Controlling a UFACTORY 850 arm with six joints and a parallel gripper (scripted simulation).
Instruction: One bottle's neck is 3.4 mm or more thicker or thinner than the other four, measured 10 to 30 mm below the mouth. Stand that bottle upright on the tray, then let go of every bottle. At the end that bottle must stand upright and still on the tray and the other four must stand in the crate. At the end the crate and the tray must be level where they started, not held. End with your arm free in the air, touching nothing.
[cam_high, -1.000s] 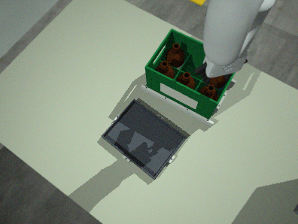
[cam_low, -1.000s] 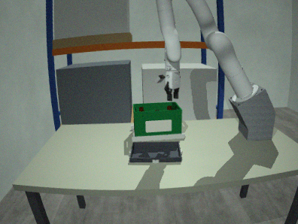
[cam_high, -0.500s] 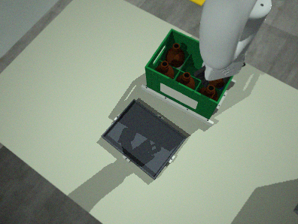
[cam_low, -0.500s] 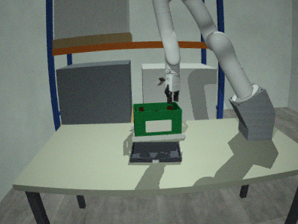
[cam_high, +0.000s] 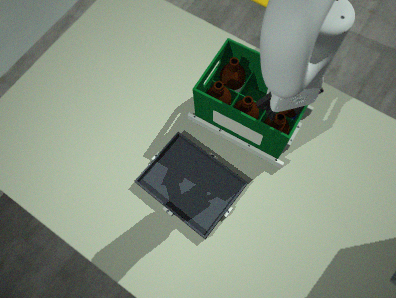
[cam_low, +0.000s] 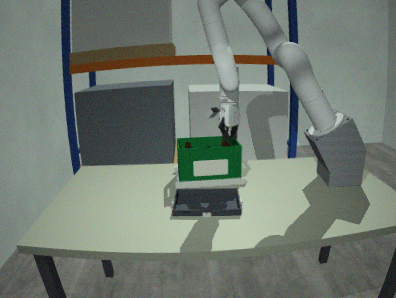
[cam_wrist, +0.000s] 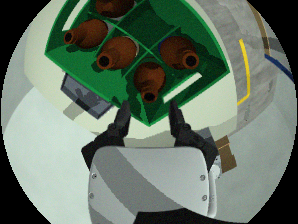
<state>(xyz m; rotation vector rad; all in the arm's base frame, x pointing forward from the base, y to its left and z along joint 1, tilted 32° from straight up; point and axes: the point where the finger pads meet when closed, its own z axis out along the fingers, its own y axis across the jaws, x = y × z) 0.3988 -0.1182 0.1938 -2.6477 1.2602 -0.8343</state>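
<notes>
My gripper is now 80 mm short of the green crate, 60 mm to the left of it and 120 mm above it. Round my hand: dark grey tray 160 mm ahead, 210 mm to the left, 190 mm below.
</notes>
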